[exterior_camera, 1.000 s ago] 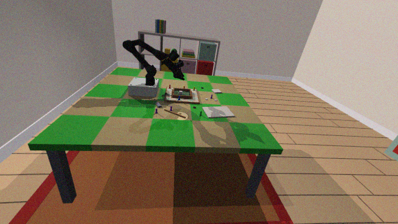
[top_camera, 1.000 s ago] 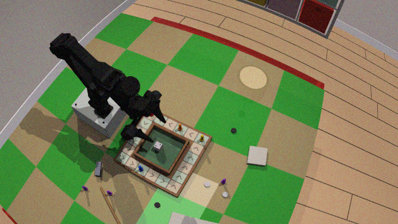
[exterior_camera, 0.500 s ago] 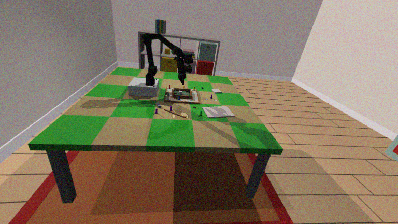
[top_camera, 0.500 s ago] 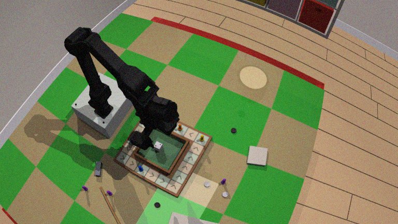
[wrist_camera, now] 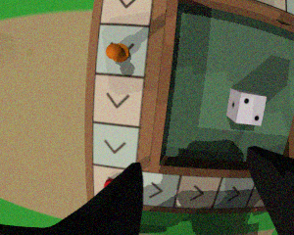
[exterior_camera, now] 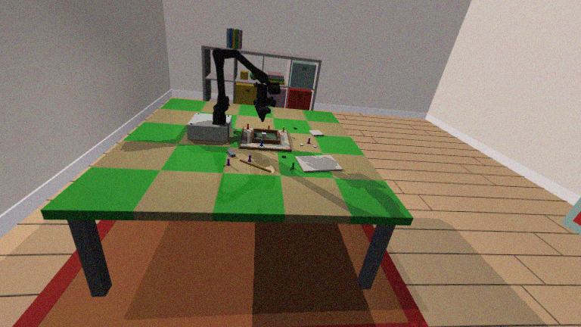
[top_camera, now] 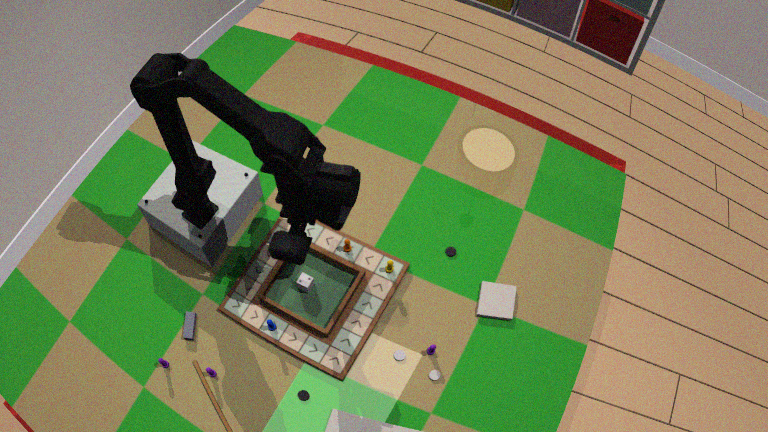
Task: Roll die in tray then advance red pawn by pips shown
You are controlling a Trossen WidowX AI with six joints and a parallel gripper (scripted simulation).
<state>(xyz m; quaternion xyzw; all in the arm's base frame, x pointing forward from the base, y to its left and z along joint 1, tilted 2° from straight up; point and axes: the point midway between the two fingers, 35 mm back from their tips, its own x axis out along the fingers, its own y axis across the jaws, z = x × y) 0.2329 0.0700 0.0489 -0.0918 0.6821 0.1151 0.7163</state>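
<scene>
The red pawn is 8 cm behind my gripper tip, 7 cm below it and 5 cm to the left of it. The rest, counted from my gripper tip: orange pawn 7 cm below, 6 cm to the left, 5 cm ahead; then green tray 9 cm below, 5 cm to the right, 4 cm ahead; then white die 7 cm below, 6 cm to the right, 2 cm ahead.
</scene>
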